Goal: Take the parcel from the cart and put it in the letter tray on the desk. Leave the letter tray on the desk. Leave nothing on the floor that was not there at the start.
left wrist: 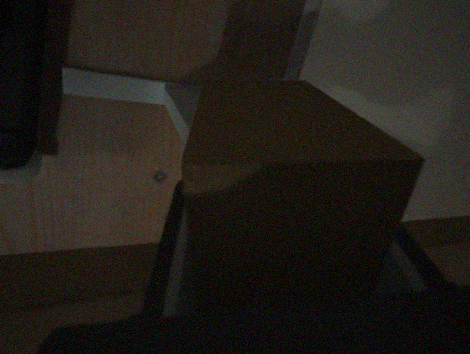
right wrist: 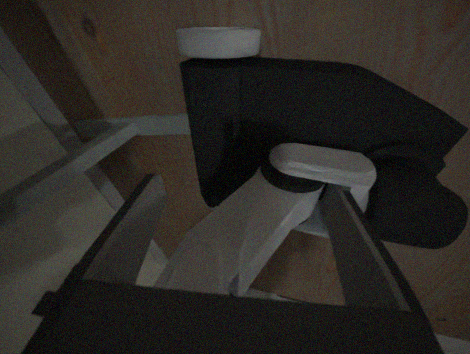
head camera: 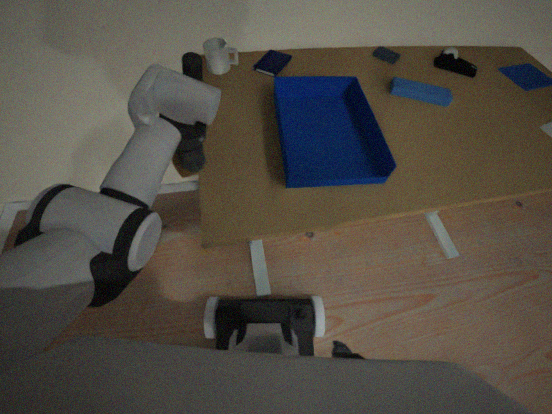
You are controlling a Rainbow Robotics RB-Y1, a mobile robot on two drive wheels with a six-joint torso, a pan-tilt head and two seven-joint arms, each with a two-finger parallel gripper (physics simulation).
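Pixels of known places: left gripper, fingertip midpoint: (left wrist: 264, 187) (head camera: 188, 160); right gripper, fingertip midpoint: (right wrist: 245, 192); robot's base at its link origin: (head camera: 265, 318).
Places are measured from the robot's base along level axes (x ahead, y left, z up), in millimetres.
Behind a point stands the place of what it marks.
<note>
The parcel, a brown box (left wrist: 300, 200) @[x 292, y 231, z 975 mm] (head camera: 184, 168), is held between the fingers of my left gripper (left wrist: 264, 187) @[x 315, y 211, z 931 mm], which is shut on it. In the head camera it shows as a small brown edge past the dark left gripper, at the left edge of the desk (head camera: 240, 200) @[x 179, y 60, z 951 mm]. The blue letter tray (head camera: 330, 135) @[x 398, y -184, z 953 mm] stands on the desk and no parcel shows in it. My right gripper (right wrist: 245, 192) @[x -177, y -229, z 548 mm] is open, with no object between its fingertips; parts of the robot's own body show beyond them. The cart is not recognisable in these views.
On the desk are a white mug (head camera: 216, 57) @[x 688, y 165, z 1012 mm], a dark blue notebook (head camera: 272, 62) @[x 754, y -20, z 963 mm], a small dark block (head camera: 386, 55) @[x 835, y -464, z 969 mm], a light blue box (head camera: 421, 92) @[x 589, y -516, z 980 mm], a black tape dispenser (head camera: 455, 65) @[x 797, y -740, z 971 mm] and a flat blue sheet (head camera: 526, 76) @[x 792, y -1077, z 959 mm]. Pale desk legs (head camera: 260, 267) (head camera: 442, 235) show below the front edge.
</note>
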